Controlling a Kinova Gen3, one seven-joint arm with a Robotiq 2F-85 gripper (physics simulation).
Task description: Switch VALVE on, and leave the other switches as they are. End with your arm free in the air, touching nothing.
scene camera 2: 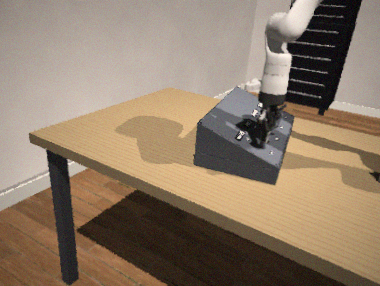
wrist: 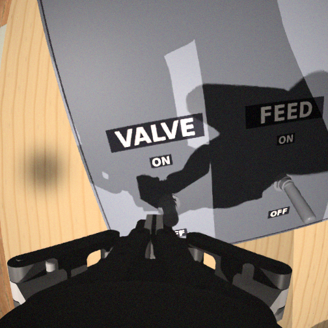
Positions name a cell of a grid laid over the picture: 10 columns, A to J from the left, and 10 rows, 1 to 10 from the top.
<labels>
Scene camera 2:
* gripper: G5
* grey sloped switch panel: F5
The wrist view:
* gripper: E7
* grey sloped switch panel: G4
</labels>
